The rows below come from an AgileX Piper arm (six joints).
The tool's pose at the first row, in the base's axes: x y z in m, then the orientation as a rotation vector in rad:
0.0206 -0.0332 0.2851 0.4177 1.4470 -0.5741
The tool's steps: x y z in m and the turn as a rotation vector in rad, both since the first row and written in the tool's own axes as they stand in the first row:
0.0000 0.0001 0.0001 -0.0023 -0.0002 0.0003
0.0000 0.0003 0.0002 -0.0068 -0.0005 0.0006
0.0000 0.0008 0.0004 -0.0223 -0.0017 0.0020
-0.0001 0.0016 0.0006 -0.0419 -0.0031 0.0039
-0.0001 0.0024 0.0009 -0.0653 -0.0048 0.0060
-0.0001 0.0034 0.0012 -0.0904 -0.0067 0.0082
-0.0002 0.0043 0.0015 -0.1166 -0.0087 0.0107
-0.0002 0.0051 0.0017 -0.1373 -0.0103 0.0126
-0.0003 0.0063 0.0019 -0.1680 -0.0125 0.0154
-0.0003 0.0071 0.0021 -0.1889 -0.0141 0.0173
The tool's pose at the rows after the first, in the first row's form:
0.0207 -0.0332 0.2851 0.4160 1.4473 -0.5722
0.0209 -0.0331 0.2851 0.4126 1.4479 -0.5686
0.0214 -0.0328 0.2851 0.4009 1.4500 -0.5561
0.0220 -0.0323 0.2851 0.3863 1.4525 -0.5402
0.0228 -0.0318 0.2851 0.3688 1.4554 -0.5213
0.0236 -0.0312 0.2851 0.3499 1.4583 -0.5010
0.0244 -0.0306 0.2851 0.3303 1.4611 -0.4798
0.0250 -0.0301 0.2851 0.3148 1.4632 -0.4630
0.0259 -0.0293 0.2851 0.2918 1.4662 -0.4381
0.0265 -0.0287 0.2851 0.2761 1.4680 -0.4211

